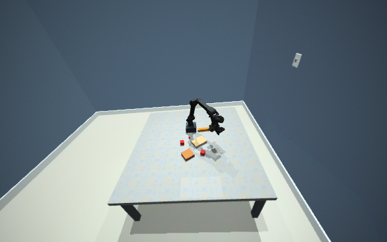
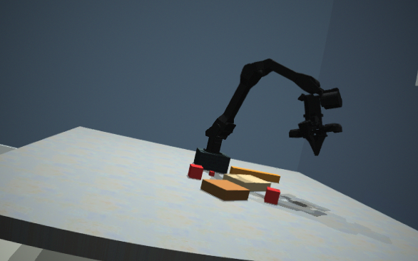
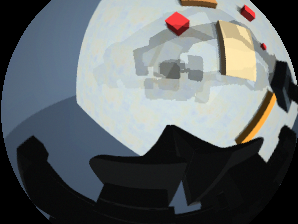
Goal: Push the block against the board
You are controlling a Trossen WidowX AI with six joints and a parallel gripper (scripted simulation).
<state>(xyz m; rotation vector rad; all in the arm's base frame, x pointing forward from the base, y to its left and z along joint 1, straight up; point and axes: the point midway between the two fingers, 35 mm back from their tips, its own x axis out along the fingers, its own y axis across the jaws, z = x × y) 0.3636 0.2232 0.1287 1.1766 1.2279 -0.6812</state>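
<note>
My gripper tip is 180 mm to the left of the cream flat block, 150 mm above it and 110 mm past it. Round my gripper tip: tiny red piece (280 mm to the right, 210 mm behind, 160 mm below); then brown flat square block (330 mm to the right, 150 mm below, 40 mm ahead); then orange board (290 mm behind, 150 mm below, 50 mm to the right).
</note>
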